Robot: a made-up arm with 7 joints.
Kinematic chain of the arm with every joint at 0, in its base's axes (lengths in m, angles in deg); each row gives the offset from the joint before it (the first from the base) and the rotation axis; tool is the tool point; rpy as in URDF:
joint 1: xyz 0 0 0 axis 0.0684 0.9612 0.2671
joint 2: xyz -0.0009 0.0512 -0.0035 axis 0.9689 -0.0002 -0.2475
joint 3: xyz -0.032 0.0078 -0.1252 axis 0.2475 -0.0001 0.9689
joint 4: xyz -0.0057 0 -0.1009 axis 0.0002 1 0
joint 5: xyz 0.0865 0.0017 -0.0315 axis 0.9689 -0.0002 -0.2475
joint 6: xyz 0.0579 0 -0.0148 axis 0.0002 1 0
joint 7: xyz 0.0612 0 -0.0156 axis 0.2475 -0.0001 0.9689
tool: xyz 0 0 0 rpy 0 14.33 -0.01
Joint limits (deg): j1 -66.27..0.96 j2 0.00..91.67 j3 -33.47..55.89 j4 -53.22..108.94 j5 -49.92..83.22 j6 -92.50..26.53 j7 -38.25..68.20
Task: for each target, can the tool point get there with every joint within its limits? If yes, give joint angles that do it. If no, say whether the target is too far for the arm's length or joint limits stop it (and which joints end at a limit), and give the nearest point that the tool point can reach.
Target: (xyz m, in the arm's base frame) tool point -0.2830 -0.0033 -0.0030
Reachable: no: joint limits stop it (at a limit: joint 1, joint 2, joint 3, joint 4, joint 5) | nearest point -0.0418 0.1228 0.1054 | short by 0.293 m
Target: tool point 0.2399 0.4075 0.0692
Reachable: yes | joints -57.28 77.25 20.11 61.95 28.30 -22.19 -6.31
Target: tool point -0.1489 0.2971 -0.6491
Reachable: no: too far | nearest point -0.0921 0.2059 -0.4103 | short by 0.262 m
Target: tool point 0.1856 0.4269 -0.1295
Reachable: yes | joints -25.33 69.32 -2.24 67.16 4.89 -14.94 55.45
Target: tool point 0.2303 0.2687 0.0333
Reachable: yes | joints -28.63 74.02 29.05 10.45 58.36 -68.00 39.11
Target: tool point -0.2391 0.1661 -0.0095
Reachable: no: joint limits stop it (at a limit: joint 1, joint 2, joint 3, joint 4, joint 5) | nearest point -0.0367 0.1426 0.0871 | short by 0.226 m
